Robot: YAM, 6 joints.
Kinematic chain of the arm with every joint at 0, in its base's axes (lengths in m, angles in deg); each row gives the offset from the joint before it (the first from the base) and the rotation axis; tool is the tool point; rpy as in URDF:
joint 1: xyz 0 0 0.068 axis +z
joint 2: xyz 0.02 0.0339 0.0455 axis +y
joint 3: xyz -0.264 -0.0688 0 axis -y
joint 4: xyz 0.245 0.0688 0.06 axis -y
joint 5: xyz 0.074 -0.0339 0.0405 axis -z
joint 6: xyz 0.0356 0 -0.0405 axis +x
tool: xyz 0 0 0 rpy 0 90 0
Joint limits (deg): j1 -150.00..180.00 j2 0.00..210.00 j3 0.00..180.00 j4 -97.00..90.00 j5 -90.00..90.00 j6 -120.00..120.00
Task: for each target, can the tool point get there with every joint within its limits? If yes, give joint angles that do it. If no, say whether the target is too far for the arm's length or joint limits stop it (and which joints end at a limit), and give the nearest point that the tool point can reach.
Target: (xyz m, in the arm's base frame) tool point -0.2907 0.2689 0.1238
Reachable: yes | joints 136.65 112.37 56.77 18.74 -6.48 -100.96
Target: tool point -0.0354 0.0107 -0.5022
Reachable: no: joint limits stop it (at a limit: joint 2) | nearest point -0.0992 0.0300 -0.3500 | short by 0.166 m
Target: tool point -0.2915 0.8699 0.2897
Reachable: no: too far | nearest point -0.2015 0.6013 0.2341 | short by 0.289 m
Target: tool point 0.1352 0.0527 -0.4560
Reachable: no: joint limits stop it (at a limit: joint 2) | nearest point 0.1540 0.0600 -0.3706 | short by 0.088 m
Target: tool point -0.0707 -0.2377 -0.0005
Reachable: yes | joints -112.43 138.03 59.47 -62.43 -45.31 -68.18
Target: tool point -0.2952 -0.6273 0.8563
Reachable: no: too far | nearest point -0.1875 -0.3984 0.5772 | short by 0.377 m
